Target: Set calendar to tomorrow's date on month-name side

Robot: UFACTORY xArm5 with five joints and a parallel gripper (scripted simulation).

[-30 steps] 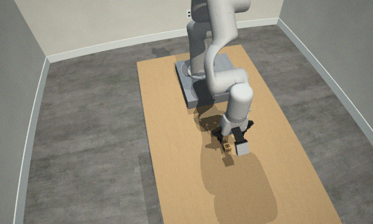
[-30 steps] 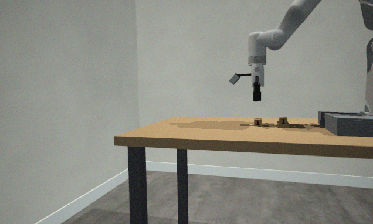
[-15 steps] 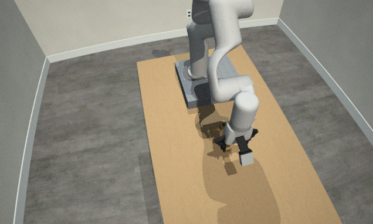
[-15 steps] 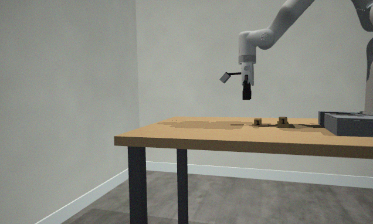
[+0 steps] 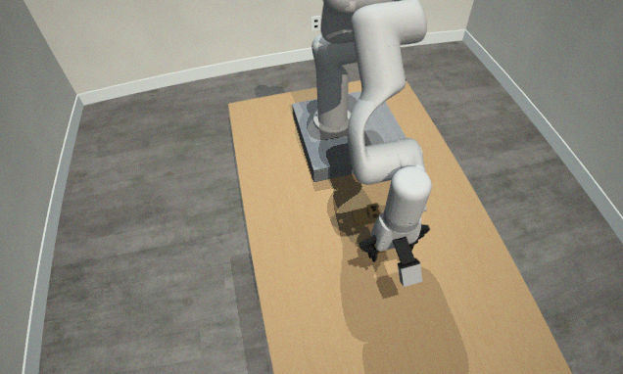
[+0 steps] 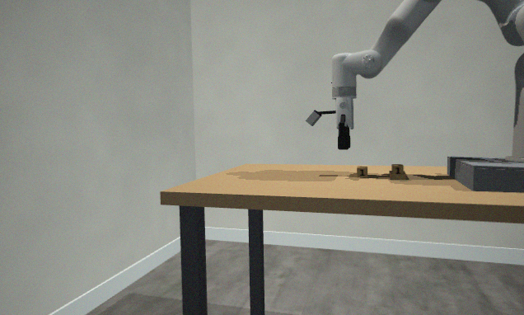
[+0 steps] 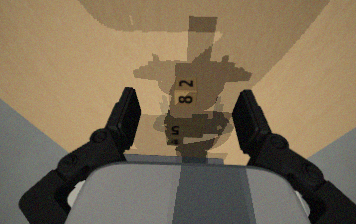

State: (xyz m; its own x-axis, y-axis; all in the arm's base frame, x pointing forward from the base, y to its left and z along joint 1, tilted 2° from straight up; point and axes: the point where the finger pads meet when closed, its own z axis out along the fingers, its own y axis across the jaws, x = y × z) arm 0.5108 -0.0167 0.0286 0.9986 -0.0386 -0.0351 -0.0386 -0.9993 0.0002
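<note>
The wooden cube lies 80 mm below my hand and 60 mm behind it. Also, from my hand: wooden tray: 160 mm behind, 90 mm below, 10 mm to the left.
</note>
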